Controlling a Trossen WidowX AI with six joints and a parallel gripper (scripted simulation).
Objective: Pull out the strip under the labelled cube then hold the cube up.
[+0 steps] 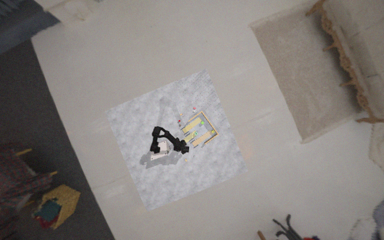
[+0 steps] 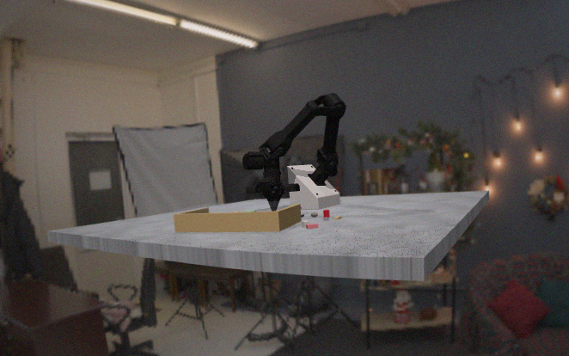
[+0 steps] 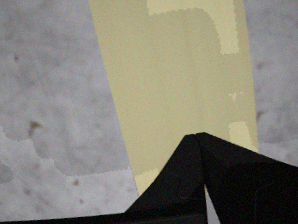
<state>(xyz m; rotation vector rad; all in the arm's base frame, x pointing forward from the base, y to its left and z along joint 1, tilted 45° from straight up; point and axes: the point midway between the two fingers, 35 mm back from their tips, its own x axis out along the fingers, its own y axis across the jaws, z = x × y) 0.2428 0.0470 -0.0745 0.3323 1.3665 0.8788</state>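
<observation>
Right now the pale yellow strip is 9 cm ahead of my gripper tip and 4 cm to the left of it. Also, from my gripper tip: labelled cube: 20 cm ahead, 7 cm to the left, 1 cm above.
</observation>
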